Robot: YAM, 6 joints.
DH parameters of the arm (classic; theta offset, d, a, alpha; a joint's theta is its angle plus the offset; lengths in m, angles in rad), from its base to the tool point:
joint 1: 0 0.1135 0.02 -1.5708
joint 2: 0 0 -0.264 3.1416
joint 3: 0.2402 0 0.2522 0
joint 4: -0.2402 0 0.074 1.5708
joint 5: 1.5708 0 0 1.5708
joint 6: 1.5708 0.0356 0 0
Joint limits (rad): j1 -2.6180..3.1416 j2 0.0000..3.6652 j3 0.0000..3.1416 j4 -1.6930..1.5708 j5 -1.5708..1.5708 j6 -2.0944..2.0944
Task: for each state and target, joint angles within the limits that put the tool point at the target. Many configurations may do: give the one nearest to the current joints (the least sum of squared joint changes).
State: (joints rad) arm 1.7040 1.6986 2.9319 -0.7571 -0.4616 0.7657
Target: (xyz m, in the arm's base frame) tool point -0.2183 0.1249 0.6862
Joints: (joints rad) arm 2.5731 1.9241 2.9650 -0.1531 -0.3516 0.7657
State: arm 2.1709 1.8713 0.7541 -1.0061 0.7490 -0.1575
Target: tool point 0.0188 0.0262 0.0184
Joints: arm 1.8202 2.5504 0.2389 -0.6180 0.7661 -0.1575
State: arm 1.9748 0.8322 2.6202 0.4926 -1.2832 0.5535
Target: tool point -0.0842 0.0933 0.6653
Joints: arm 2.0257 1.3532 2.1543 0.3907 -1.3385 0.5535
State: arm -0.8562 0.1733 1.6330 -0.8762 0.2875 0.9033
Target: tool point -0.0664 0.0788 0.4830
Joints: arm -0.9561 0.3154 1.5417 -0.8805 0.2497 0.9033
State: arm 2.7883 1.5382 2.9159 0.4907 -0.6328 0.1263
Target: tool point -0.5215 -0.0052 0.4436
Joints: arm 3.1088 2.2819 2.3876 0.3476 -0.6762 0.1263
